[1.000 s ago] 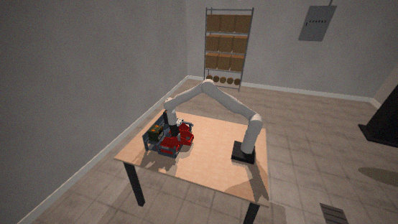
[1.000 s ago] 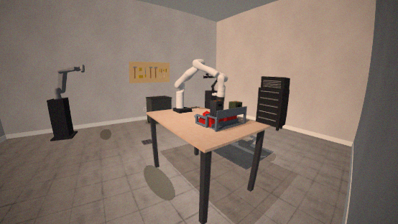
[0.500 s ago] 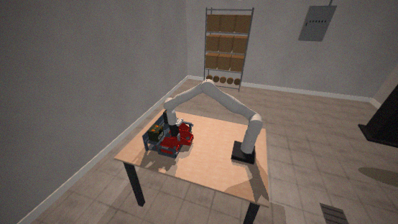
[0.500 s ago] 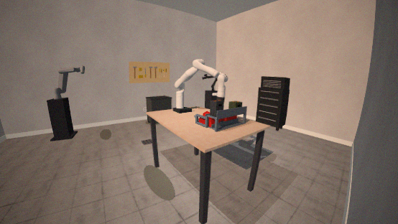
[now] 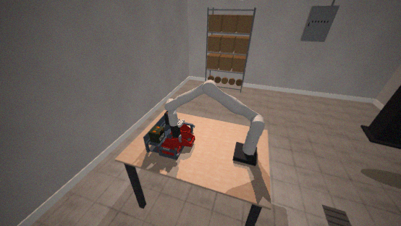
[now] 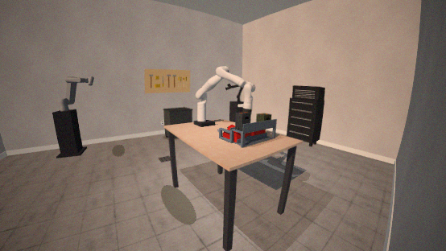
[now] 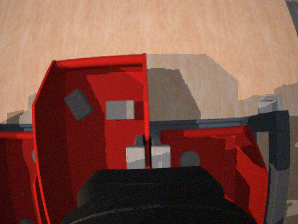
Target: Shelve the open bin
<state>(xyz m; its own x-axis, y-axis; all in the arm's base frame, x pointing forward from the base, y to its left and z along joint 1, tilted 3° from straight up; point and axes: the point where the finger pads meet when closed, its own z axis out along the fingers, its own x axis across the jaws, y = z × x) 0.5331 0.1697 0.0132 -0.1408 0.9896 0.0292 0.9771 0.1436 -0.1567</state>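
Right now my hand is 110 mm short of the blue-grey shelf, 30 mm to the left of it and 70 mm above it.
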